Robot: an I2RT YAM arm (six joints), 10 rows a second.
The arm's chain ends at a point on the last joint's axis. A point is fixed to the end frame.
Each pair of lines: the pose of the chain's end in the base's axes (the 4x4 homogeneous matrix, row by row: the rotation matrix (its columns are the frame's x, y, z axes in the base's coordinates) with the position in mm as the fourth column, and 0 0 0 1 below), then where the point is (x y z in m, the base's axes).
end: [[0.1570 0.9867 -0.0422 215.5], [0.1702 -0.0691 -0.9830 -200.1], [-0.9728 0.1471 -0.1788 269.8], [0 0 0 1]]
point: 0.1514 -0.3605 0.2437
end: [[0.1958 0.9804 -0.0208 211.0], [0.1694 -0.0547 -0.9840 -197.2], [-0.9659 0.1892 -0.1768 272.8], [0 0 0 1]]
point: 0.1503 -0.3585 0.2446
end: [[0.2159 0.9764 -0.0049 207.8], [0.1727 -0.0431 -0.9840 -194.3], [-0.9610 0.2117 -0.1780 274.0], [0 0 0 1]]
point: 0.1497 -0.3563 0.2443
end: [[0.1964 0.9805 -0.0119 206.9], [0.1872 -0.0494 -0.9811 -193.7], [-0.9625 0.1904 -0.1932 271.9], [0 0 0 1]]
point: 0.1477 -0.3551 0.2409
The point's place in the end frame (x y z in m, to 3 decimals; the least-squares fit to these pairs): -0.012 -0.056 0.165
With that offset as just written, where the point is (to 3 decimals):
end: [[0.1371 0.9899 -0.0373 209.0], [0.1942 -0.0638 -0.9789 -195.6], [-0.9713 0.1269 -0.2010 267.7], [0 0 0 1]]
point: 0.146 -0.356 0.239
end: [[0.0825 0.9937 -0.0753 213.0], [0.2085 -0.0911 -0.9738 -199.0], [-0.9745 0.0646 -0.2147 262.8], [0 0 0 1]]
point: 0.144 -0.357 0.235
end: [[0.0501 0.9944 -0.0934 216.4], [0.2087 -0.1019 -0.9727 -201.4], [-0.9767 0.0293 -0.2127 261.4], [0 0 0 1]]
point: 0.145 -0.359 0.236
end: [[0.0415 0.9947 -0.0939 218.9], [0.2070 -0.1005 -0.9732 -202.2], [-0.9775 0.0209 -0.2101 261.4], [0 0 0 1]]
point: 0.147 -0.360 0.237
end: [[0.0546 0.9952 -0.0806 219.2], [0.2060 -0.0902 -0.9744 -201.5], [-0.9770 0.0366 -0.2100 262.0], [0 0 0 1]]
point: 0.150 -0.360 0.237
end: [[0.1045 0.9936 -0.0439 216.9], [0.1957 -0.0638 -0.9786 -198.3], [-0.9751 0.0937 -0.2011 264.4], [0 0 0 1]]
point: 0.153 -0.359 0.238
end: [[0.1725 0.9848 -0.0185 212.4], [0.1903 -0.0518 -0.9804 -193.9], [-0.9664 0.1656 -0.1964 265.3], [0 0 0 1]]
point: 0.152 -0.355 0.235
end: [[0.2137 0.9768 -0.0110 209.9], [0.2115 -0.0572 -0.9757 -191.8], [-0.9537 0.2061 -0.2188 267.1], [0 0 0 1]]
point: 0.151 -0.352 0.231
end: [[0.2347 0.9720 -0.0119 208.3], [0.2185 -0.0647 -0.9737 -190.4], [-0.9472 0.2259 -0.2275 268.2], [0 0 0 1]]
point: 0.149 -0.350 0.229
